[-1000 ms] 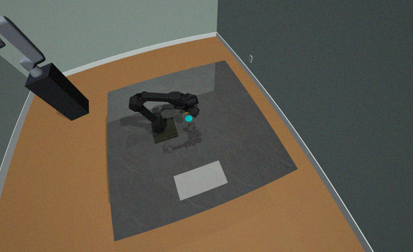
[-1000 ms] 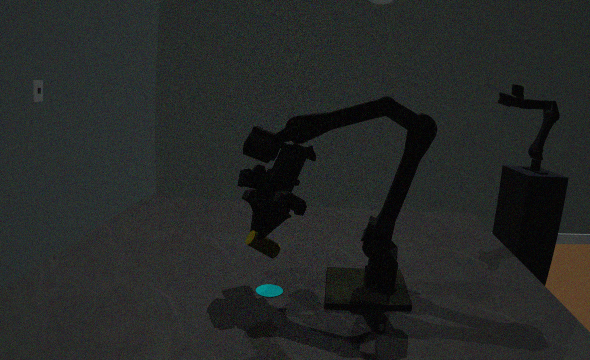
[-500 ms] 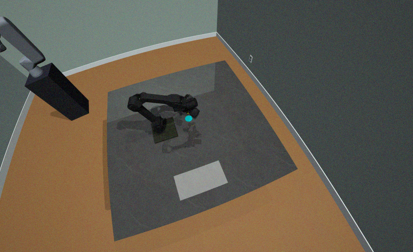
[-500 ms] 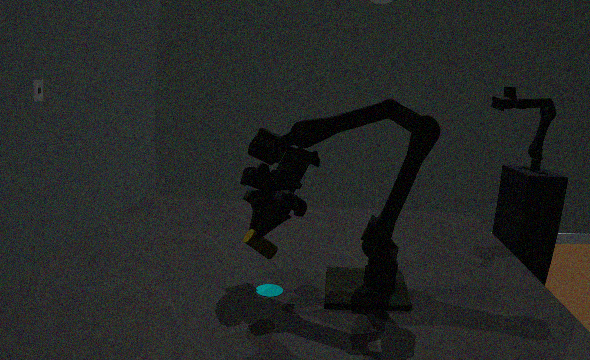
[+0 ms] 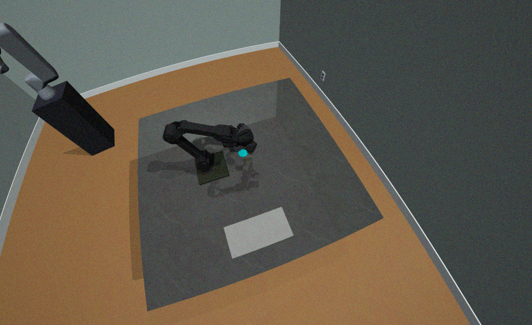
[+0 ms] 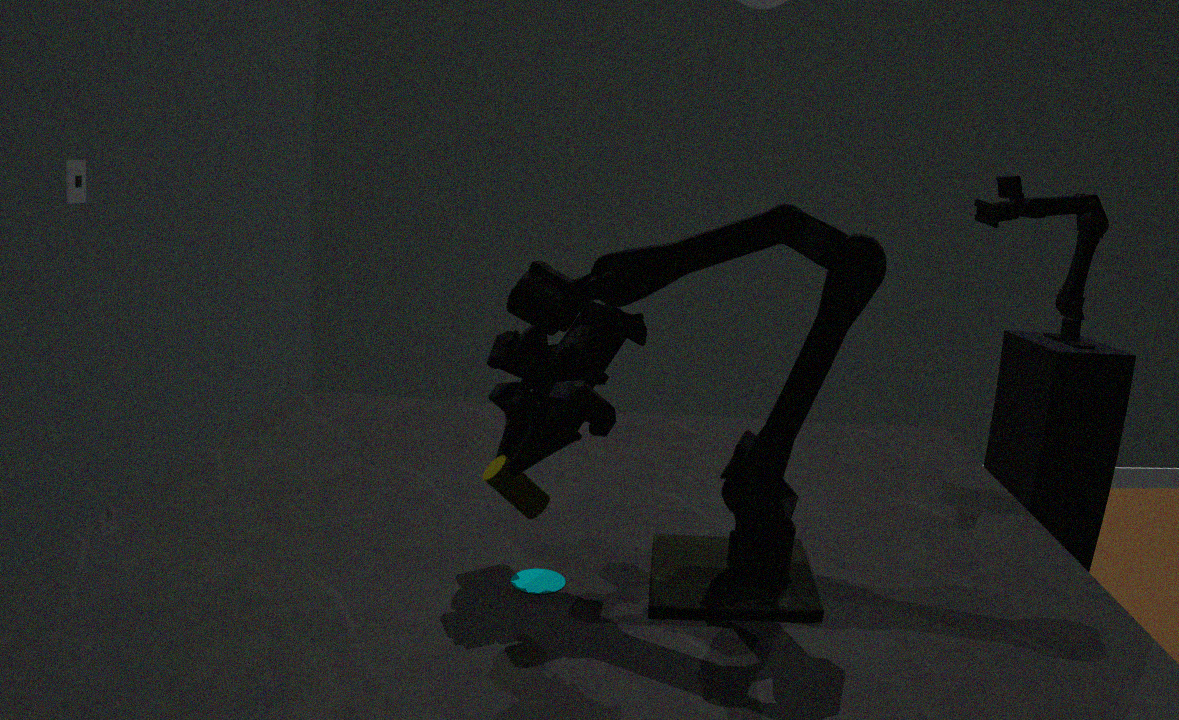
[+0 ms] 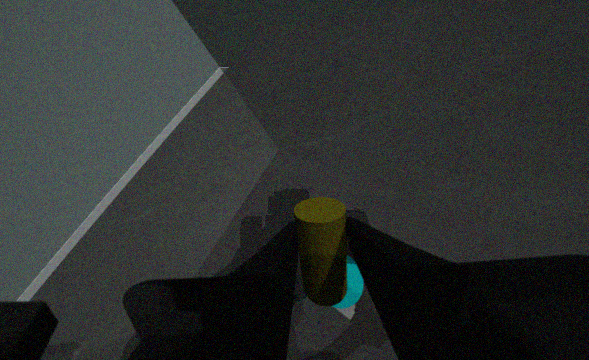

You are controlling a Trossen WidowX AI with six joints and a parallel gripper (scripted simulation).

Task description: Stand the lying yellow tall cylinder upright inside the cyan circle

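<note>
My gripper tip is 4 cm past the cyan circle, 1 cm to the left of it and 13 cm above it. Also, from my gripper tip: yellow cylinder: 1 cm behind, 2 cm below.
</note>
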